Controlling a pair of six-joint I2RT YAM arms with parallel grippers.
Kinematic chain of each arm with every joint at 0, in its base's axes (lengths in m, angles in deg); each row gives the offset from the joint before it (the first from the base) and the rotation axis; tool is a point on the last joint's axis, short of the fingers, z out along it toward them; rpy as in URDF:
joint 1: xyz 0 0 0.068 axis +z
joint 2: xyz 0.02 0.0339 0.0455 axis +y
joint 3: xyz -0.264 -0.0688 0 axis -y
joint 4: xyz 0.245 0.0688 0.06 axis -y
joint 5: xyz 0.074 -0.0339 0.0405 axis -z
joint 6: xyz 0.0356 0 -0.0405 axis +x
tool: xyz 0 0 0 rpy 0 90 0
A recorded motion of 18 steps. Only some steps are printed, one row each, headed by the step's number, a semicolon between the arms.
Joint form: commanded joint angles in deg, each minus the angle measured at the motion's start. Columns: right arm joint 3, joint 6, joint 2, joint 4, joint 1, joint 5; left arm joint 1, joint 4, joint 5, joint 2, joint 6, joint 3.
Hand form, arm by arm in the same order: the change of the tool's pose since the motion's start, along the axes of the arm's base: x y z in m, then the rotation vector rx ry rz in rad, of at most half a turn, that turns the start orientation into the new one. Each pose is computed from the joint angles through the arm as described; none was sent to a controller.
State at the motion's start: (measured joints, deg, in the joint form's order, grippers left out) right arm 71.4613 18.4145 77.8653 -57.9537 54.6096 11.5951; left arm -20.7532 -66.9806 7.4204 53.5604 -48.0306 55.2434
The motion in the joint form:
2: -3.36 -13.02 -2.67 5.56 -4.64 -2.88; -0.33 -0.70 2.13 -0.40 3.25 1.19
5: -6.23 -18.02 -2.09 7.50 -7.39 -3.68; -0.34 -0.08 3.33 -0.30 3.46 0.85
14: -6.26 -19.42 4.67 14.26 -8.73 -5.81; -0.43 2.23 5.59 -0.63 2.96 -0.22
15: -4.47 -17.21 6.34 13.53 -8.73 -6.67; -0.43 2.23 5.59 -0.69 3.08 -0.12
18: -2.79 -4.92 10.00 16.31 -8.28 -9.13; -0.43 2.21 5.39 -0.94 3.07 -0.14
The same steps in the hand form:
2: 0.0130 -0.0148 -0.0018 -0.0021 -0.0755 0.1400; -0.0027 -0.0013 0.0065 -0.0177 -0.0188 -0.0723
5: 0.0227 -0.0218 -0.0177 -0.0501 -0.0694 0.1757; -0.0018 -0.0024 0.0052 -0.0354 -0.0167 -0.0847
14: 0.0473 -0.0033 -0.0419 -0.0363 -0.0535 0.1916; -0.0003 -0.0048 0.0028 -0.0808 -0.0282 -0.0960
15: 0.0516 0.0019 -0.0411 -0.0175 -0.0271 0.1651; -0.0005 -0.0047 0.0034 -0.0809 -0.0315 -0.0980
18: 0.0609 0.0173 -0.0480 0.1040 0.0464 0.0047; -0.0012 -0.0043 0.0038 -0.0792 -0.0359 -0.0964

